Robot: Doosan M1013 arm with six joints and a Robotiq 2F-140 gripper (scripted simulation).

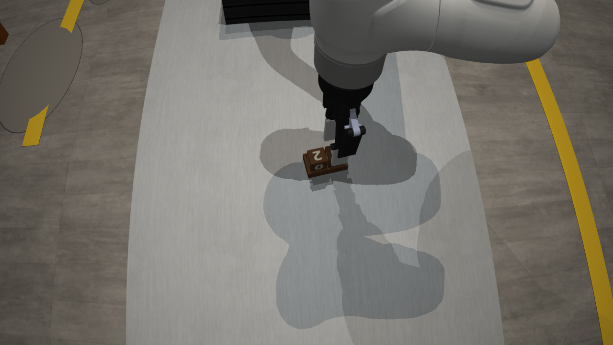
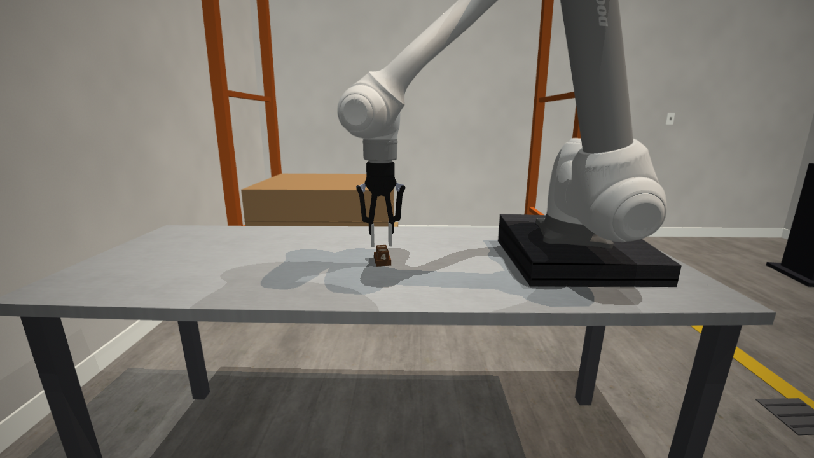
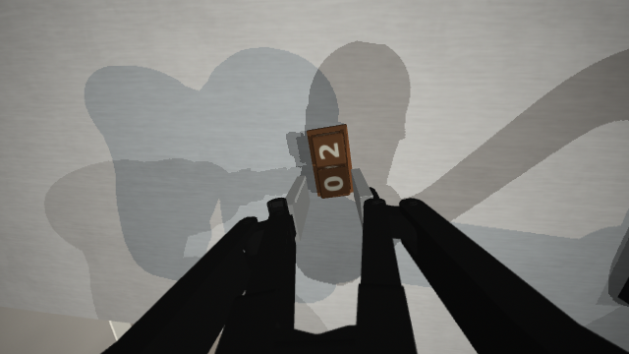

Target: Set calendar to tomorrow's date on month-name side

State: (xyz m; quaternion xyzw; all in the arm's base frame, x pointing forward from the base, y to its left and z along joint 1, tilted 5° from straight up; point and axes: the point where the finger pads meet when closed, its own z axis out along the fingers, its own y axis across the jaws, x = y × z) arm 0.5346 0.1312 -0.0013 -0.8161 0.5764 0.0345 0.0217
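My gripper is now 8 cm above the brown calendar tray and 1 cm to the left of it.
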